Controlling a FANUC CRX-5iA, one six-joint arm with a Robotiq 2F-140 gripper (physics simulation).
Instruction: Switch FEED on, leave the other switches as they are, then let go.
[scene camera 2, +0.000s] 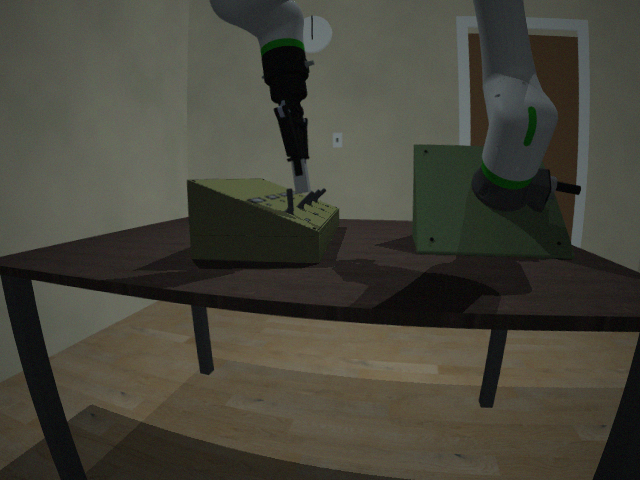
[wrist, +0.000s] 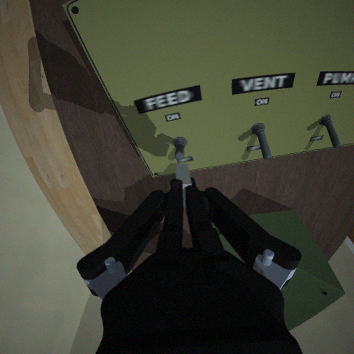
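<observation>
The sloped yellow-green switch box stands on the table. Its FEED lever stands nearly upright in the scene view, leaning toward the panel's upper, ON side. It looks short and almost end-on in the wrist view. The VENT lever and the PUMP lever lean the other way, toward the lower edge. My gripper is shut and empty. Its tips are close to the FEED lever, on its lower-edge side; whether they touch it I cannot tell.
A green box stands on the dark table, on the right in the scene view. A second part of a robot arm hangs in front of it. Small square panel parts lie upslope of the levers.
</observation>
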